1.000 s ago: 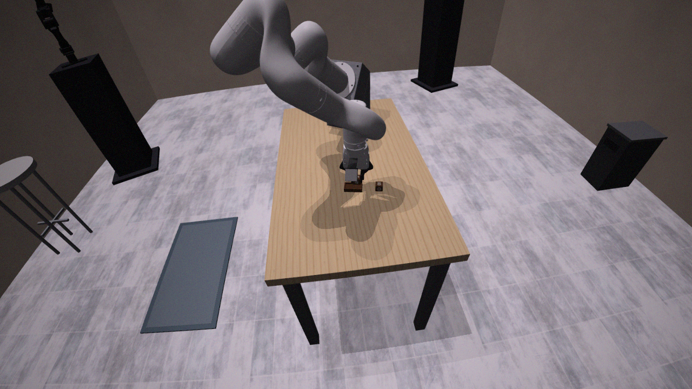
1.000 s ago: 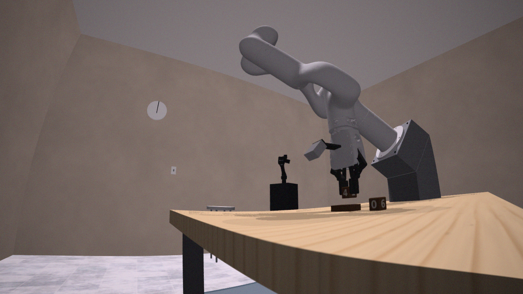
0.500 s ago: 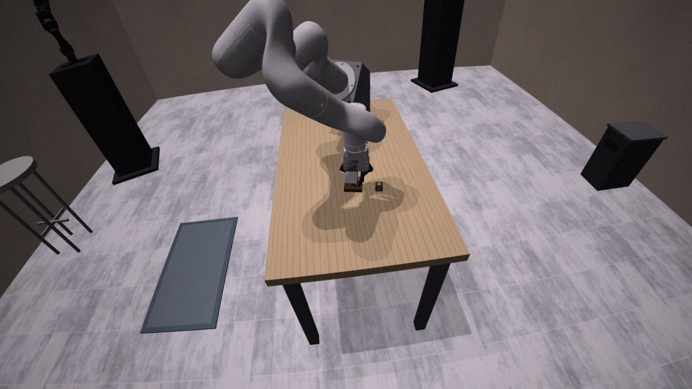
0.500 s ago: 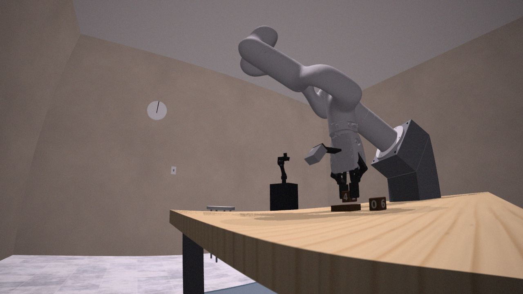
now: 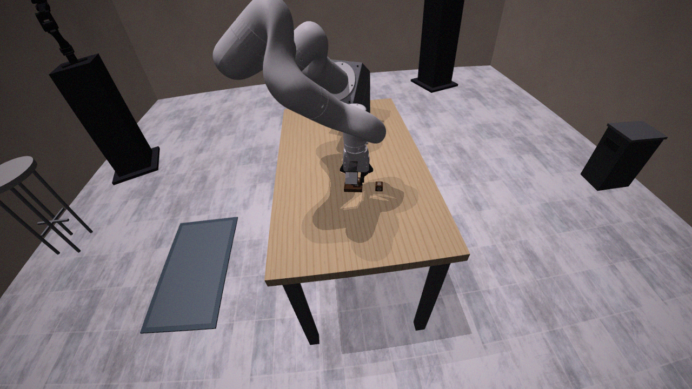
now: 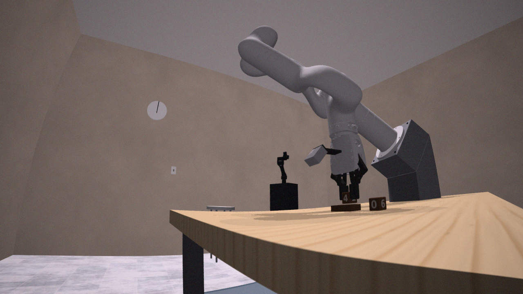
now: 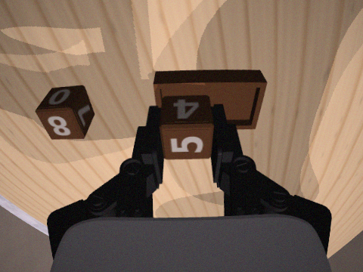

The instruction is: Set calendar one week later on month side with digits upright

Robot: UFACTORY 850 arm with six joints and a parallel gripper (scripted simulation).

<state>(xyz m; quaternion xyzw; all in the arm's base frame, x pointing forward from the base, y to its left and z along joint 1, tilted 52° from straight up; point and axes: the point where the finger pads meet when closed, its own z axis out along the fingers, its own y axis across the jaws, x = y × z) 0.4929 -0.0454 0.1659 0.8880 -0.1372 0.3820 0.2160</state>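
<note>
My gripper is now 10 mm past the dark brown tray, 10 mm to the left of it and 40 mm above it.
</note>
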